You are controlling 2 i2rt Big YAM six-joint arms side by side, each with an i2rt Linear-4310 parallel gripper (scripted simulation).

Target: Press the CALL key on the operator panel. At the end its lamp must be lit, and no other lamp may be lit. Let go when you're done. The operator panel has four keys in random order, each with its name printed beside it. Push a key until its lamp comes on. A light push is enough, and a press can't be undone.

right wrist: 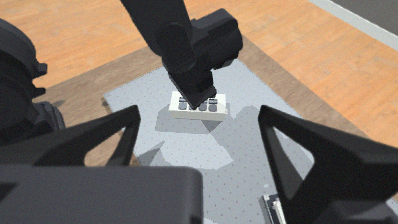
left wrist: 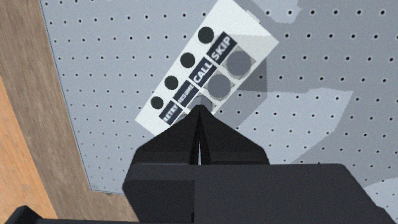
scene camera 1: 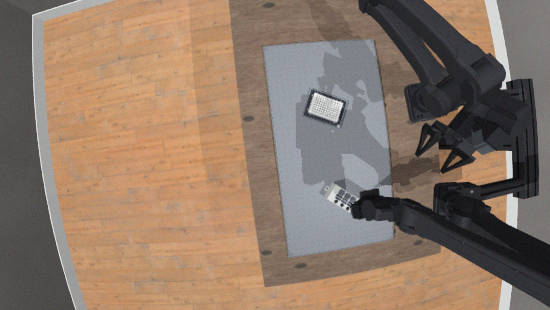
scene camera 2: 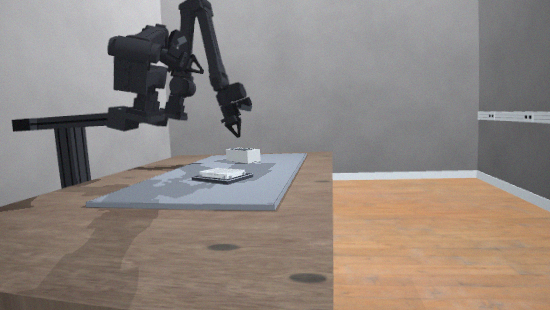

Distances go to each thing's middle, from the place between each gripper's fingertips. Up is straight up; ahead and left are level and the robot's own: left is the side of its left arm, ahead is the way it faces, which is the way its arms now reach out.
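White operator panel (right wrist: pixel 219 99): my left gripper 8 cm above it.
My right hand (scene camera 1: pixel 429 164): white operator panel 340 mm below it, 150 mm ahead of it, 130 mm to the left of it.
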